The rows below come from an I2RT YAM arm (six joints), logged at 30 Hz.
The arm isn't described. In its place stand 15 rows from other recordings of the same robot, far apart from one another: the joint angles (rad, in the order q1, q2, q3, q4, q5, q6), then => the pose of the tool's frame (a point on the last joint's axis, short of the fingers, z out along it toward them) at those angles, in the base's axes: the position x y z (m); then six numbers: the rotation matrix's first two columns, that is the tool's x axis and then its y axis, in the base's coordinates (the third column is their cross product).
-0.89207, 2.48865, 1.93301, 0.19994, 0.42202, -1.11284 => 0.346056 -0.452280 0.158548 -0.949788 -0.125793 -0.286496 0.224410 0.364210 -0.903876
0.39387, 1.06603, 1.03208, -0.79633, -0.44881, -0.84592 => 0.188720 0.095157 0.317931 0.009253 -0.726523 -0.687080 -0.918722 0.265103 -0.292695
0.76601, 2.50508, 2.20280, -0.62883, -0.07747, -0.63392 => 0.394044 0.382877 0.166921 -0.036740 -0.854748 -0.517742 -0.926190 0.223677 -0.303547
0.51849, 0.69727, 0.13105, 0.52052, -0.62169, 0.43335 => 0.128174 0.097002 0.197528 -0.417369 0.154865 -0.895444 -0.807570 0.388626 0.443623
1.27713, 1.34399, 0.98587, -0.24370, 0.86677, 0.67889 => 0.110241 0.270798 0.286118 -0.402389 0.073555 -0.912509 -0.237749 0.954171 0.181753
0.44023, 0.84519, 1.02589, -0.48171, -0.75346, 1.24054 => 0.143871 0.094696 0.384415 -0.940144 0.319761 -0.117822 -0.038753 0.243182 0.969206
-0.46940, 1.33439, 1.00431, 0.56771, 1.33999, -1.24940 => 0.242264 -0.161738 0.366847 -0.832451 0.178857 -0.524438 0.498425 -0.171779 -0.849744
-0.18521, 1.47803, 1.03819, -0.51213, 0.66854, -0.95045 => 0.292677 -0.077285 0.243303 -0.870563 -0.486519 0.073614 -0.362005 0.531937 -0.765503
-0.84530, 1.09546, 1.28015, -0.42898, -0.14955, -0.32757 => 0.159864 -0.172269 0.425793 -0.359117 -0.074561 -0.930310 0.558025 0.781847 -0.278070
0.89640, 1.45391, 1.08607, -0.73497, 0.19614, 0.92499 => 0.185585 0.221035 0.246378 -0.903385 0.124407 -0.410389 0.017018 0.966641 0.255568
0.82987, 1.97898, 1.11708, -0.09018, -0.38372, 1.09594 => 0.254685 0.298155 0.121724 -0.990226 0.139340 0.006052 0.109187 0.747475 0.655256
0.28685, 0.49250, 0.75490, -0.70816, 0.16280, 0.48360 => 0.104154 0.024708 0.312777 -0.430702 0.351317 -0.831308 0.069285 0.931275 0.357667
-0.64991, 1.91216, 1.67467, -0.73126, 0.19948, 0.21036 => 0.331931 -0.261149 0.273197 -0.499189 0.636495 -0.587949 0.804431 0.592598 -0.041462
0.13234, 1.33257, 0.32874, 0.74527, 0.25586, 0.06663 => 0.243781 0.023363 0.167878 -0.245243 0.032335 -0.968922 0.131487 0.991318 -0.000198
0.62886, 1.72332, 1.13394, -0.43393, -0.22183, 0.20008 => 0.281448 0.214403 0.195297 -0.809172 -0.348827 -0.472822 -0.515898 0.806942 0.287566
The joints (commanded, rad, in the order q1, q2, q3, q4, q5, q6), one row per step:
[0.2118, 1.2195, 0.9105, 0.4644, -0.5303, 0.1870]
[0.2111, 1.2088, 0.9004, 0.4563, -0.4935, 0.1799]
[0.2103, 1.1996, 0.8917, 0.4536, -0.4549, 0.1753]
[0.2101, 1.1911, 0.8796, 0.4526, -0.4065, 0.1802]
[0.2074, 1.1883, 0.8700, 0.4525, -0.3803, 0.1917]
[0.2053, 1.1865, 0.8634, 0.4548, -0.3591, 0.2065]
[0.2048, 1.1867, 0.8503, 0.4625, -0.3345, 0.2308]
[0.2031, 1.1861, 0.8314, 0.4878, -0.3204, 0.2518]
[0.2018, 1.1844, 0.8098, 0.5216, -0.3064, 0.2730]
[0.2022, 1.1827, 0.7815, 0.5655, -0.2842, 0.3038]
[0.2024, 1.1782, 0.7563, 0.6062, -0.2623, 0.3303]
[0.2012, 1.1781, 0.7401, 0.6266, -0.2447, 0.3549]
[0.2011, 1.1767, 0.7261, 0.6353, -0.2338, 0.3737]
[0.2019, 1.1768, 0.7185, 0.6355, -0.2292, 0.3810]
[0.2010, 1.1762, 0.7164, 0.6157, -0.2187, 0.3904]
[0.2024, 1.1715, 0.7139, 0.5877, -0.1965, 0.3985]
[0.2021, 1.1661, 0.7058, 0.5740, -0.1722, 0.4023]
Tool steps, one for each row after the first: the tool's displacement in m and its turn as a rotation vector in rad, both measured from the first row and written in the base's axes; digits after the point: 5 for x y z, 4 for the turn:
[-0.00155, -0.00170, -0.00152, -0.0014, 0.0038, -0.0380]
[-0.00280, -0.00345, -0.00240, 0.0002, 0.0043, -0.0776]
[-0.00380, -0.00532, -0.00451, 0.0097, 0.0135, -0.1250]
[-0.00378, -0.00697, -0.00718, 0.0204, 0.0281, -0.1522]
[-0.00372, -0.00827, -0.00879, 0.0344, 0.0400, -0.1734]
[-0.00340, -0.00919, -0.01267, 0.0556, 0.0604, -0.1953]
[-0.00374, -0.01023, -0.01655, 0.0767, 0.0662, -0.2079]
[-0.00463, -0.01127, -0.02020, 0.1003, 0.0654, -0.2193]
[-0.00594, -0.01219, -0.02512, 0.1345, 0.0666, -0.2351]
[-0.00792, -0.01331, -0.02855, 0.1667, 0.0624, -0.2506]
[-0.00843, -0.01437, -0.03206, 0.1919, 0.0716, -0.2646]
[-0.00915, -0.01493, -0.03571, 0.2083, 0.0854, -0.2726]
[-0.00937, -0.01491, -0.03839, 0.2128, 0.0964, -0.2759]
[-0.00901, -0.01546, -0.04109, 0.2157, 0.1210, -0.2880]
[-0.00939, -0.01594, -0.04379, 0.2181, 0.1486, -0.3103]
[-0.01026, -0.01707, -0.04676, 0.2203, 0.1644, -0.3360]

